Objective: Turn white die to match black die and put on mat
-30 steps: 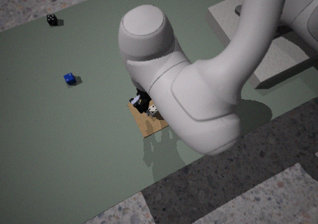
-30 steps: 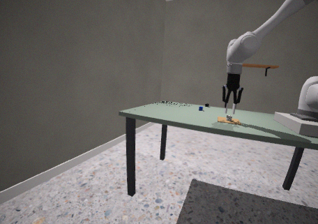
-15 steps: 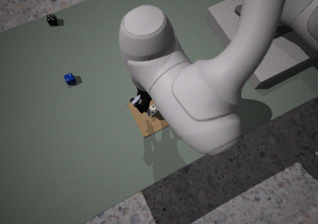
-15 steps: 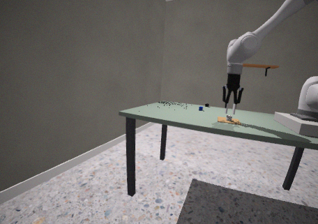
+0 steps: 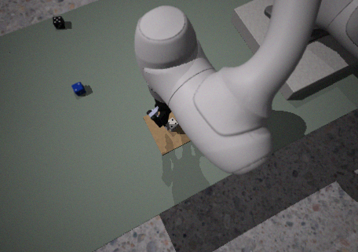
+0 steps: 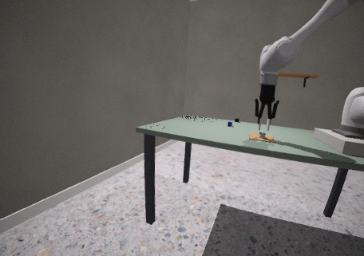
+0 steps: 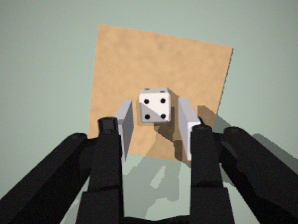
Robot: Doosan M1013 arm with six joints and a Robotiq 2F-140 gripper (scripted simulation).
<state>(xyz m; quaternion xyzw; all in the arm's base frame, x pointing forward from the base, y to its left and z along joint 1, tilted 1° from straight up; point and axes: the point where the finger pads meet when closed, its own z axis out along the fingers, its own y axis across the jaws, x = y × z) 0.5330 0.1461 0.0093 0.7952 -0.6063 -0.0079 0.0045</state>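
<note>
The white die lies 6 cm below my hand. Also, from my hand: brown mat (8 cm below); then blue die (23 cm ahead, 24 cm to the right, 6 cm below); then black die (21 cm ahead, 51 cm to the right, 6 cm below).
</note>
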